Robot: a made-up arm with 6 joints.
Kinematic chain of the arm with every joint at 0, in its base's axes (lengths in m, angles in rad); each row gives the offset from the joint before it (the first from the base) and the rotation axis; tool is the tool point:
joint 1: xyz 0 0 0.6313 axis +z
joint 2: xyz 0.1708 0 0 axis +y
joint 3: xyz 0 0 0.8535 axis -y
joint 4: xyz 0 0 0.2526 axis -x
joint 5: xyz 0.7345 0 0 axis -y
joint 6: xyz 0.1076 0 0 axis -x
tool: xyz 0 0 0
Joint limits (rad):
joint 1: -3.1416..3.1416
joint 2: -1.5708..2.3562
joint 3: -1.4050..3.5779
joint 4: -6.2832..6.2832
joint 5: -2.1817..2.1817
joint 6: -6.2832..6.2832
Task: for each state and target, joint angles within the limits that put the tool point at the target. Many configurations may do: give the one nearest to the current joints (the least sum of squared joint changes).
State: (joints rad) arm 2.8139 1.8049 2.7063 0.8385 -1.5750 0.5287
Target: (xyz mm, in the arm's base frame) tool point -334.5 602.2 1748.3
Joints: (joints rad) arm 2.2016 1.0938 2.7439 0.9152 -1.4982 0.5287
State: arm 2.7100 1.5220 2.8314 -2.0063 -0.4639 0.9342
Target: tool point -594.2 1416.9 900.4
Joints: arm 1.9428 2.0219 2.5293 -2.0008 -0.4051 0.9342
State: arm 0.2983 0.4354 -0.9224 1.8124 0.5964 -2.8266
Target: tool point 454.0 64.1 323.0
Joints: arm 0.0383 1.0449 -1.3588 1.8257 0.4649 -2.8266
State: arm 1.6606 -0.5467 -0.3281 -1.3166 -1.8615 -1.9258
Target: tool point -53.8 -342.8 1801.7
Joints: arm 1.7071 -0.9963 -0.0361 -1.3513 -1.8849 -1.9258
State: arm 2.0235 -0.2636 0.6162 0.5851 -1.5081 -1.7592
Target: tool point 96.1 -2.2 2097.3
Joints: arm 2.1934 -0.5267 0.5386 0.7946 -1.5738 -1.7592
